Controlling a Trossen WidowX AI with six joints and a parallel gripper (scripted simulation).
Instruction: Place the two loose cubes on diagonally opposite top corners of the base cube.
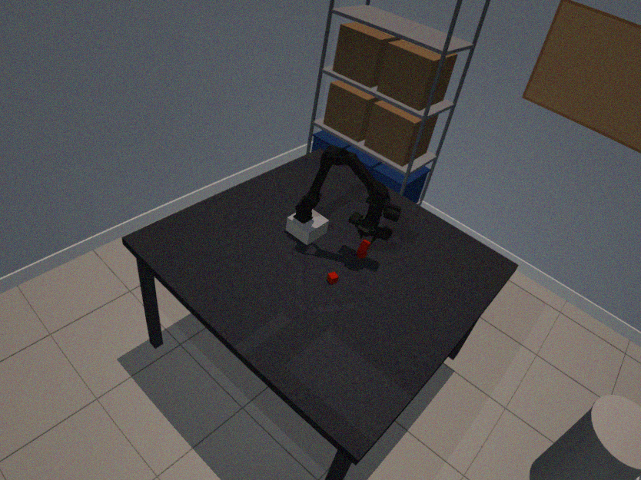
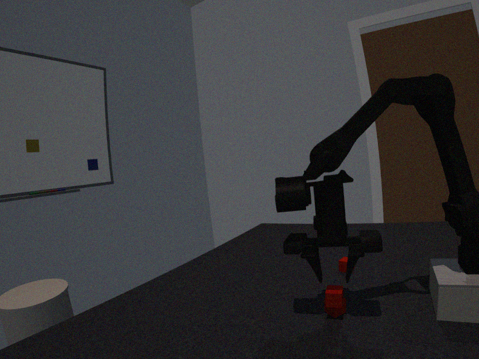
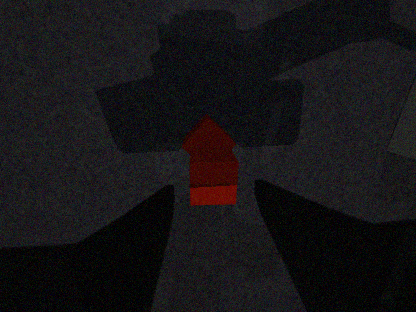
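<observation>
Now: the red cube 23 cm to the right of my gripper tip, 6 cm below it and 1 cm ahead of it.
</observation>
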